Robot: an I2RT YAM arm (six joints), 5 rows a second.
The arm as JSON. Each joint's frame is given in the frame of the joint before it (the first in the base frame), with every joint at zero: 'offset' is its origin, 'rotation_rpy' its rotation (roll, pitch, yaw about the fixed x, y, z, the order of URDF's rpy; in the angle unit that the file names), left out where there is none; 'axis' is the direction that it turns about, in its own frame. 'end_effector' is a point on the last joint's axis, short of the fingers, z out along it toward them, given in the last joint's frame.
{
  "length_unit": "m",
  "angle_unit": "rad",
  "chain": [
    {
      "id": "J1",
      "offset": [
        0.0,
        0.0,
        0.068
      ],
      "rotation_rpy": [
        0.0,
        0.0,
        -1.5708
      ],
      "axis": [
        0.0,
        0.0,
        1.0
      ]
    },
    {
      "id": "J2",
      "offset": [
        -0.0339,
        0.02,
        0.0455
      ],
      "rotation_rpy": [
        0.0,
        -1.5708,
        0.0
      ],
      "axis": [
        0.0,
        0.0,
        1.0
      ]
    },
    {
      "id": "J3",
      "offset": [
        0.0,
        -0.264,
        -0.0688
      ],
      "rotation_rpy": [
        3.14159,
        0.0,
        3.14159
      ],
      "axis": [
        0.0,
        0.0,
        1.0
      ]
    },
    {
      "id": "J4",
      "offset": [
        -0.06,
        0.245,
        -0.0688
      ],
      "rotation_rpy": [
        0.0,
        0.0,
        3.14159
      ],
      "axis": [
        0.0,
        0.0,
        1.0
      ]
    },
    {
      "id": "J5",
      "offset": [
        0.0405,
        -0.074,
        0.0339
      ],
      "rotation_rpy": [
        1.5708,
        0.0,
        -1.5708
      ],
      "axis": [
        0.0,
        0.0,
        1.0
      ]
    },
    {
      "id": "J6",
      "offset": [
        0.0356,
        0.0,
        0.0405
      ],
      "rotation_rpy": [
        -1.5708,
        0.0,
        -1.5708
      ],
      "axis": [
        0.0,
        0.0,
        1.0
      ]
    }
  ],
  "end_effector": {
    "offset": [
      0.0,
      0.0,
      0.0
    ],
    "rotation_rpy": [
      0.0,
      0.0,
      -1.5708
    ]
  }
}
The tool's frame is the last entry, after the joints.
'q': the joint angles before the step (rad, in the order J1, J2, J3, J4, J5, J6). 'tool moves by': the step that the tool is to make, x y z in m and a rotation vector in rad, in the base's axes. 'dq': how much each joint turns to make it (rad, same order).
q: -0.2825, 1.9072, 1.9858, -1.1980, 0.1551, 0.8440
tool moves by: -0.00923, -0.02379, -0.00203, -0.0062, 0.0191, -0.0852
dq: -0.0629, 0.0019, -0.0026, -0.0142, 0.0202, 0.0153
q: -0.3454, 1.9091, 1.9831, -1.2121, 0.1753, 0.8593
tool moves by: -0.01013, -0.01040, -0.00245, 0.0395, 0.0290, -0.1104
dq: -0.0336, 0.0000, -0.0004, -0.0554, 0.0058, 0.0824
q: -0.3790, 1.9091, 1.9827, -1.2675, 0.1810, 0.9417
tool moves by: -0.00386, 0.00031, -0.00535, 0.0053, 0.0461, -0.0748
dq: 0.0004, 0.0057, -0.0065, -0.0461, 0.0370, 0.0679
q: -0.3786, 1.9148, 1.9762, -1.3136, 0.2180, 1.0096
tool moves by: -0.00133, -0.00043, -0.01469, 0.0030, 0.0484, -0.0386
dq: 0.0000, 0.0038, -0.0492, -0.0007, 0.0256, 0.0335
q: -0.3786, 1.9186, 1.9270, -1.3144, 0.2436, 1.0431
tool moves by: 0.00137, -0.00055, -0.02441, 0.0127, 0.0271, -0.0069
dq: 0.0000, 0.0000, -0.0953, 0.0637, 0.0000, 0.0073
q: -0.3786, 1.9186, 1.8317, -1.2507, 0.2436, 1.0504
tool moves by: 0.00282, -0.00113, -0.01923, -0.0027, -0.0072, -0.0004
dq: 0.0000, 0.0000, -0.0775, 0.0851, -0.0001, 0.0004
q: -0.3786, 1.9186, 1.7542, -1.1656, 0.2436, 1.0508
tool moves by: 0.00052, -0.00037, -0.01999, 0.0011, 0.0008, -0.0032
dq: -0.0004, 0.0004, -0.0786, 0.0771, 0.0000, 0.0030
